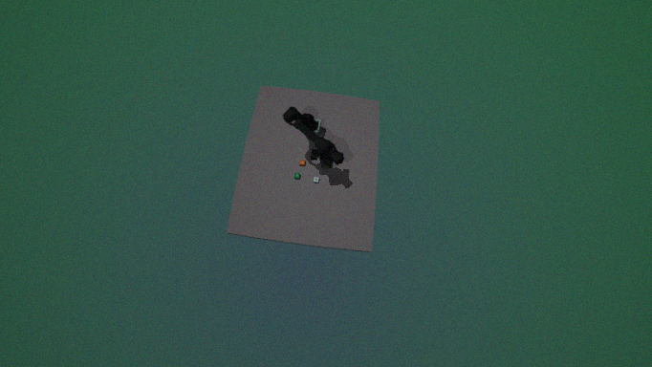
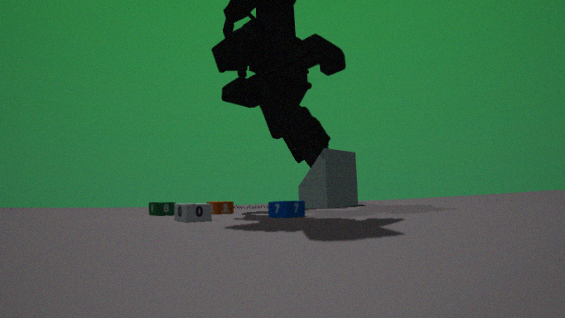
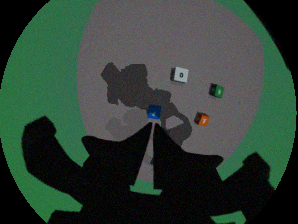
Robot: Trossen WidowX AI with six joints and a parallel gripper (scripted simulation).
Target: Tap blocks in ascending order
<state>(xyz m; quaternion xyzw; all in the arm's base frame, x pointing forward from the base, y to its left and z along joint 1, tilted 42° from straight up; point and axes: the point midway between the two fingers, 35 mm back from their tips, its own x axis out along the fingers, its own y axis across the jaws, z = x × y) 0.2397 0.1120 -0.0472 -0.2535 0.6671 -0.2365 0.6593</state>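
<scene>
Right now my gripper tip is 10 mm past the blue block and 90 mm above it. From my gripper tip the other things lie so: orange block: 150 mm to the right, 90 mm below; white block: 100 mm ahead, 40 mm to the right, 90 mm below; green block: 90 mm ahead, 170 mm to the right, 90 mm below.
</scene>
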